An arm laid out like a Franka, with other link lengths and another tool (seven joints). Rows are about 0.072 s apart.
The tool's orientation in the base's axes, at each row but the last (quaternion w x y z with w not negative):
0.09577 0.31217 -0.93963 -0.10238
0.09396 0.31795 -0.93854 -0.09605
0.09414 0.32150 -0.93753 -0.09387
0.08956 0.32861 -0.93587 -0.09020
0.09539 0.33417 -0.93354 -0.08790
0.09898 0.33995 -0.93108 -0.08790
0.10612 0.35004 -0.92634 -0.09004
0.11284 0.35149 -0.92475 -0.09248
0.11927 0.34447 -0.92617 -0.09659
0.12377 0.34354 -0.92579 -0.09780
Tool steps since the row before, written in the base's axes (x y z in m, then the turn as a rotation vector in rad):
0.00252 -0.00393 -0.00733 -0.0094 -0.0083 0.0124
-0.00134 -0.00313 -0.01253 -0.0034 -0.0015 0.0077
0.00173 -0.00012 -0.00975 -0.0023 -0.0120 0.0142
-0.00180 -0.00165 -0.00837 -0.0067 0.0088 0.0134
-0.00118 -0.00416 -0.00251 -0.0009 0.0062 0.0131
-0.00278 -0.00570 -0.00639 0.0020 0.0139 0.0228
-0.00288 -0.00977 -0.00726 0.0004 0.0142 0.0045
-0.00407 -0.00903 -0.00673 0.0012 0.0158 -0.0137
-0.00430 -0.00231 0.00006 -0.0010 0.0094 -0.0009
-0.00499 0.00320 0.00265 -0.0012 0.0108 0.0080
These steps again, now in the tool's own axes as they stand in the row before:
-0.00045 -0.00636 0.00591 0.0139 0.0019 -0.0107
0.00153 -0.00467 0.01202 0.0045 0.0026 -0.0068
-0.00240 -0.00341 0.00898 0.0109 -0.0046 -0.0145
0.00152 -0.00209 0.00833 0.0010 0.0138 -0.0105
0.00326 -0.00302 0.00229 -0.0017 0.0083 -0.0118
0.00499 -0.00406 0.00630 -0.0077 0.0145 -0.0211
0.00766 -0.00716 0.00682 -0.0092 0.0113 -0.0031
0.00805 -0.00577 0.00673 -0.0134 0.0074 0.0142
0.00469 0.00094 0.00096 -0.0056 0.0074 0.0021
0.00198 0.00614 -0.00073 -0.0050 0.0109 -0.0062

